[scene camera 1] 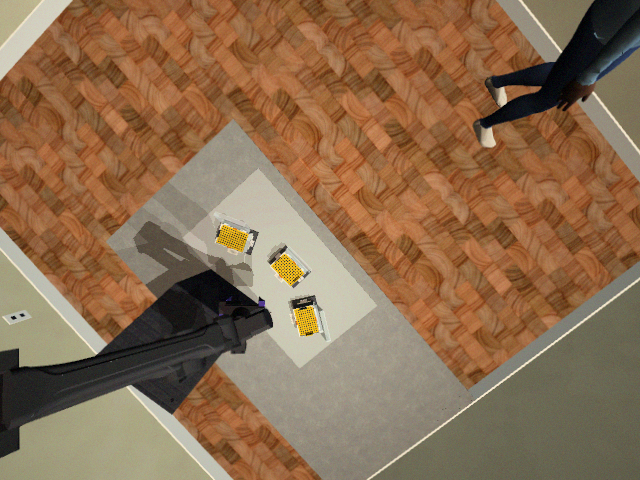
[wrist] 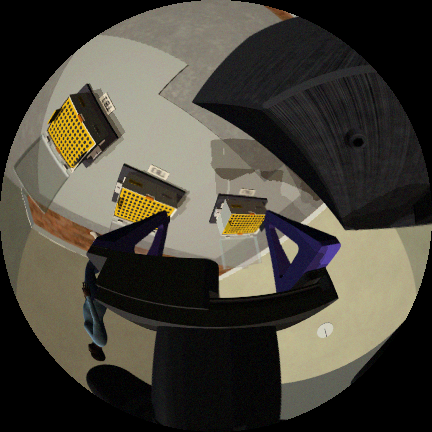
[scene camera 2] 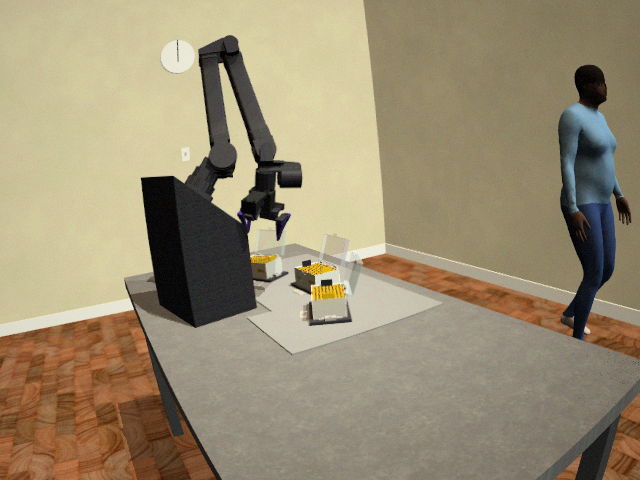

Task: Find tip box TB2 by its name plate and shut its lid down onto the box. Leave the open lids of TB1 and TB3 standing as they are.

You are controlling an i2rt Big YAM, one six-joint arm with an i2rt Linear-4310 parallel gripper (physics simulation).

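Where they show: gripper, fingertip midpoint: (scene camera 1: 245,297) (wrist: 215,215) (scene camera 2: 263,236); arm's base, origin of the base link: (scene camera 2: 193,197).
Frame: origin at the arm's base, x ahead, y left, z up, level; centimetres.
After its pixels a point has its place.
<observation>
Three white tip boxes with yellow racks stand with clear lids open. The left box in the wrist view (wrist: 71,132) @(z -26.9, x 28.8, y -17.4 cm) (scene camera 1: 306,320) @(z -26.9, x 29.7, y -18.2 cm) (scene camera 2: 329,304) @(z -28.0, x 27.7, y -23.9 cm) has a plate reading TB1; its lid (wrist: 40,172) @(z -22.6, x 36.5, y -20.4 cm) stands open. The middle box (wrist: 142,205) @(z -26.9, x 33.3, y 3.1 cm) (scene camera 1: 287,269) @(z -26.9, x 34.6, y 3.9 cm) (scene camera 2: 316,276) has a plate (wrist: 158,171) @(z -32.4, x 27.9, y 2.5 cm) that seems to read TB3, not sharply; its lid (scene camera 2: 334,250) @(z -22.5, x 41.6, y 5.7 cm) is up. The right box (wrist: 243,223) @(z -26.7, x 22.6, y 25.8 cm) (scene camera 1: 232,237) @(z -26.8, x 22.6, y 26.8 cm) (scene camera 2: 266,267) has a plate (wrist: 247,191) @(z -32.4, x 16.9, y 22.5 cm) too small to read; its lid (wrist: 241,251) @(z -22.5, x 27.9, y 31.3 cm) (scene camera 2: 270,242) @(z -22.5, x 28.0, y 31.2 cm) is up. My gripper (wrist: 215,215) @(z -14.5, x 19.5, y 4.2 cm) (scene camera 2: 262,235) @(z -14.5, x 19.5, y 4.2 cm) is open and empty, above the boxes' level.
The boxes stand on a pale mat (scene camera 1: 351,304) @(z -32.6, x 48.4, y -24.1 cm) (scene camera 2: 392,304) @(z -32.6, x 46.1, y -22.4 cm) on a grey table (scene camera 1: 361,392) @(z -32.9, x 31.0, y -61.1 cm) (scene camera 2: 413,403) @(z -32.9, x 25.6, y -68.0 cm). A tall black pedestal (scene camera 2: 206,268) @(z -17.9, x 0.5, y -8.3 cm) (wrist: 310,100) stands beside the mat. A person (scene camera 1: 542,98) (scene camera 2: 589,155) (wrist: 94,320) stands on the floor beyond the table.
</observation>
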